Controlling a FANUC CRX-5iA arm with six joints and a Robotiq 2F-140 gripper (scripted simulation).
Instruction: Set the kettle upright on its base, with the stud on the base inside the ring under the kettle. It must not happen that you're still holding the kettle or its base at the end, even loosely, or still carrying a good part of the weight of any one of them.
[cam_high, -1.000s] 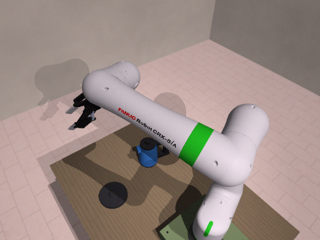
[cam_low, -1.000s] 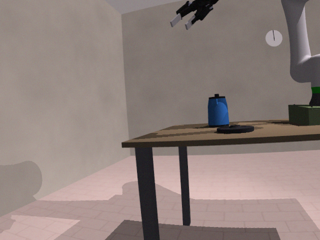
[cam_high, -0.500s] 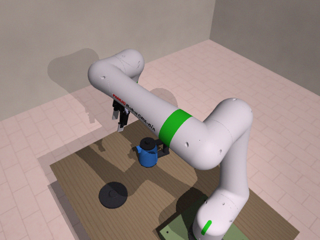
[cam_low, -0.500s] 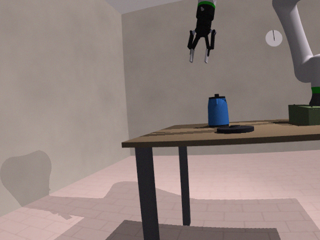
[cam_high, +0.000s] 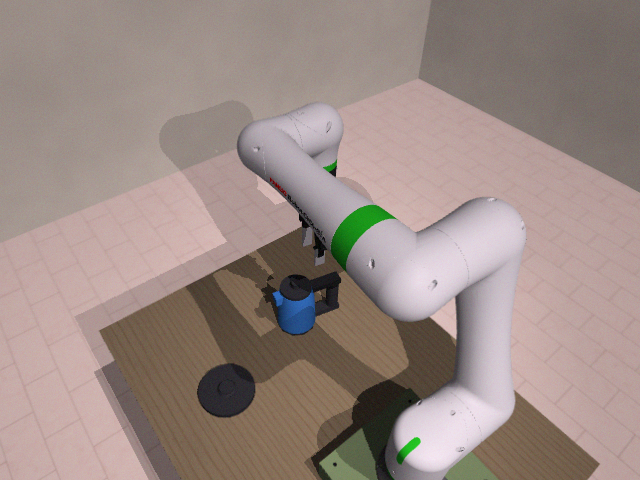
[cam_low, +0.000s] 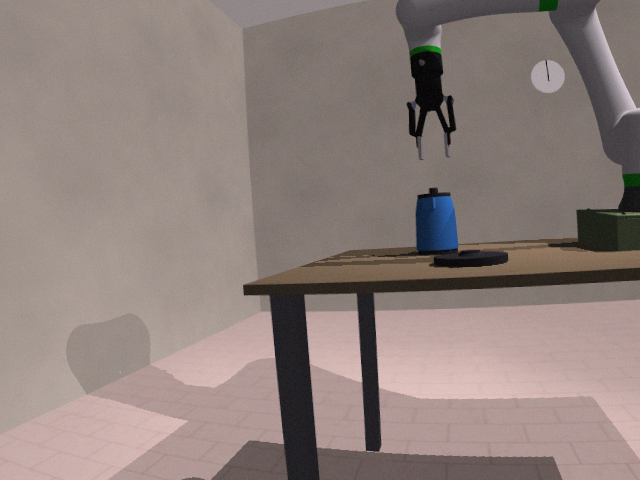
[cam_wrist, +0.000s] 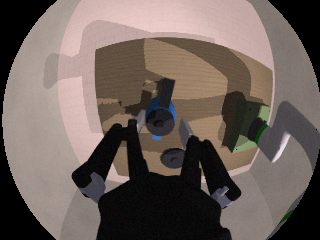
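My hand is 210 mm above the blue kettle and 20 mm to the right of it. From my hand the other things lie so: round black base (340 mm to the left, 280 mm below, 80 mm behind).
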